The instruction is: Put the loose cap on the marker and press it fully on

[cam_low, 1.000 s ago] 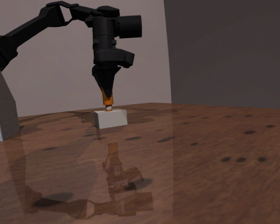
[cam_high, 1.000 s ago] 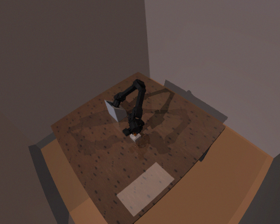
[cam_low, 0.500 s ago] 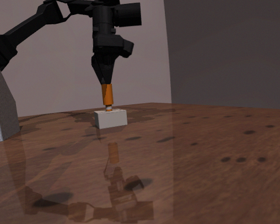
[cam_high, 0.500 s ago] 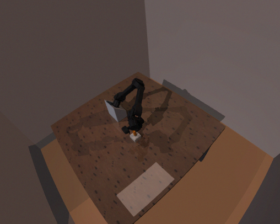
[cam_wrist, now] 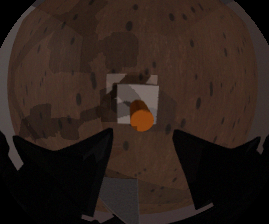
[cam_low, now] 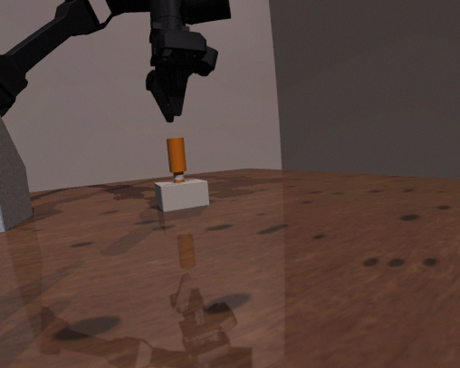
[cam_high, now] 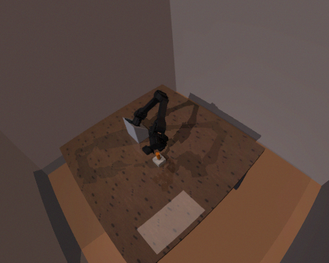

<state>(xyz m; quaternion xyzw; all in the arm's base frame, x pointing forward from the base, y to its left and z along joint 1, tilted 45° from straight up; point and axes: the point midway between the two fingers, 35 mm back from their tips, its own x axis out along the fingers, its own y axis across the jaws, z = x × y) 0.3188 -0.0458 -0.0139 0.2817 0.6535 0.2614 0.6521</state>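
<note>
My gripper tip is now 6 cm above the orange cap. Round my gripper tip: white holder block: 12 cm below.
</note>
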